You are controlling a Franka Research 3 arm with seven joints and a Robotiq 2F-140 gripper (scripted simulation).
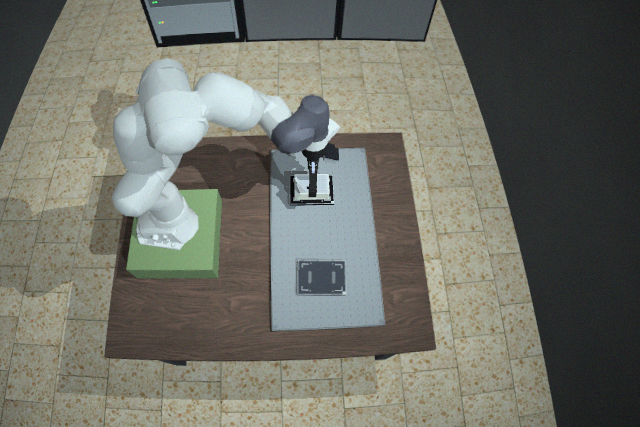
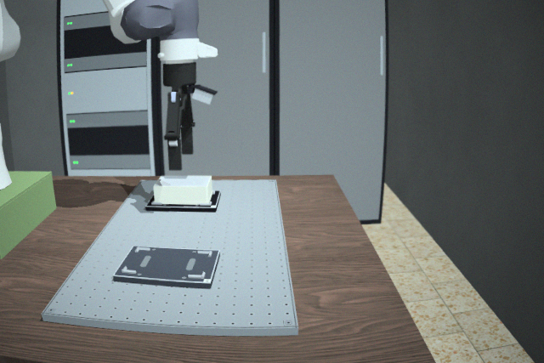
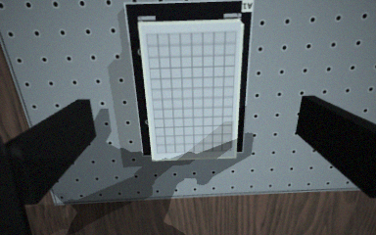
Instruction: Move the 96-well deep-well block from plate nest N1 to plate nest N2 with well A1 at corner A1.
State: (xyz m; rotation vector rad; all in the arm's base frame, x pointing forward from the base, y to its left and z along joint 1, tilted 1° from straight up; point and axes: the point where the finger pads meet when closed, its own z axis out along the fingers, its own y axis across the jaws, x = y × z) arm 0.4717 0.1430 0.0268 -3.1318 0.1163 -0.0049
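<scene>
My gripper is now 8 cm above the cream 96-well deep-well block. The rest, counted from my hand: A1 mark: 7 cm ahead, 6 cm to the right, 10 cm below; plate nest N1: 10 cm below; plate nest N2: 1 cm ahead, 34 cm to the right, 10 cm below.
</scene>
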